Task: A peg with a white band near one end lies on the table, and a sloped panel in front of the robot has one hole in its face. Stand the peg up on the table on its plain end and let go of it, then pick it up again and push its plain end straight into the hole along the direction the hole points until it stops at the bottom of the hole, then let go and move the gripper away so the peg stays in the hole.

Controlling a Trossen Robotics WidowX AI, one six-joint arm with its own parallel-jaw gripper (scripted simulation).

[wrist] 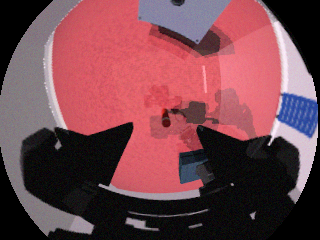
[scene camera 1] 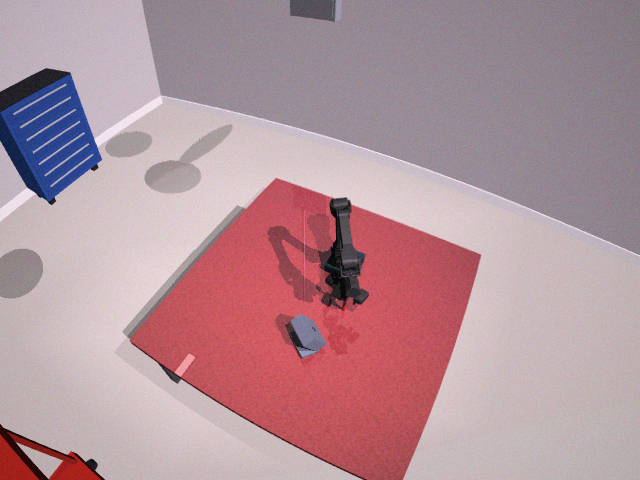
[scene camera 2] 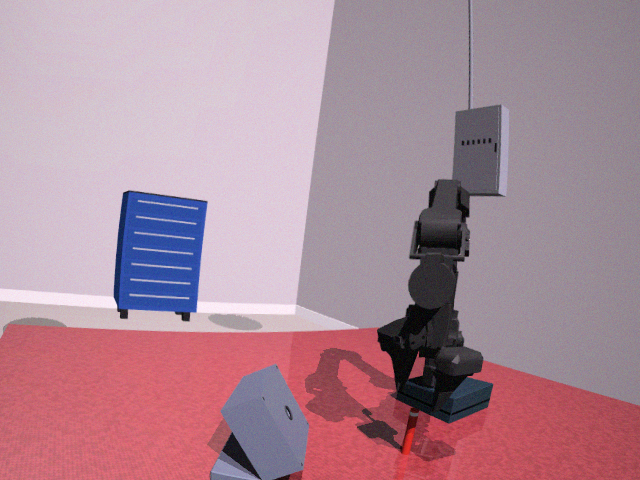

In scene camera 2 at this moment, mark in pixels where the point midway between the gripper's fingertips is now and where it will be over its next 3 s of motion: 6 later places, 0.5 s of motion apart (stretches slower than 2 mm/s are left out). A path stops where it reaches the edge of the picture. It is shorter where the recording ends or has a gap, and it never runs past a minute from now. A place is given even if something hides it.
My gripper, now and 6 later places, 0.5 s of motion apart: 416, 400; 413, 415; 410, 428; 409, 431; 415, 404; 415, 388; 405, 390
